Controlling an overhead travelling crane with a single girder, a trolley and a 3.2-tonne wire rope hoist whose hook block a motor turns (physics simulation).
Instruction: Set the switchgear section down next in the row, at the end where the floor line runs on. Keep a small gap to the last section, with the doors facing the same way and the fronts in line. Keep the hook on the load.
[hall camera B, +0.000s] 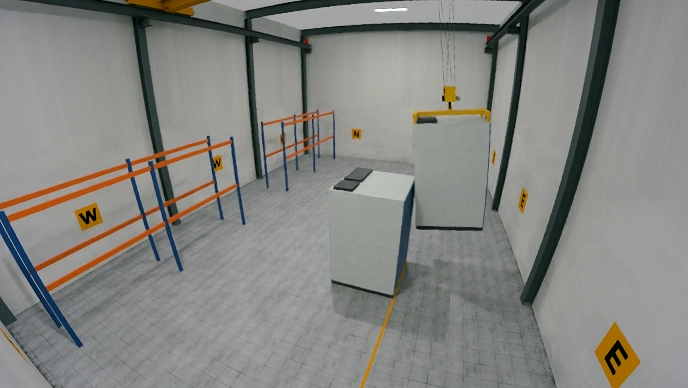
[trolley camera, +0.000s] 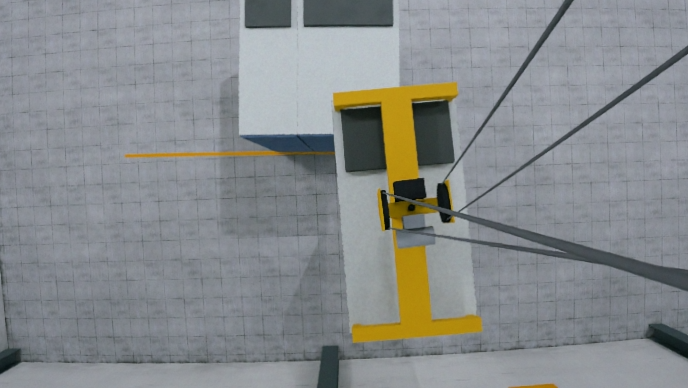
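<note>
The switchgear section (hall camera B: 451, 172) (trolley camera: 367, 240) hangs upright under a yellow spreader beam (hall camera B: 435, 114) (trolley camera: 401, 135). My hook (hall camera B: 450, 105) (trolley camera: 411, 207) holds the beam at its middle. In the trolley view the load is lower right of the standing row (hall camera B: 367, 235) (trolley camera: 270, 85), overlaps its corner in the picture and is turned a few degrees from it. The row's blue doors (hall camera B: 406, 225) (trolley camera: 285, 142) face the floor line (hall camera B: 381, 332) (trolley camera: 175, 155), which runs on left in the trolley view and toward the camera in the hall view. The load's door face is hidden from above.
Orange and blue racks (hall camera B: 156, 200) (hall camera B: 284, 157) stand along the W wall. Dark columns (hall camera B: 575, 150) (trolley camera: 328, 367) stand along the E wall, near the load's lower end in the trolley view. Dark top plates (trolley camera: 347, 12) lie on the row.
</note>
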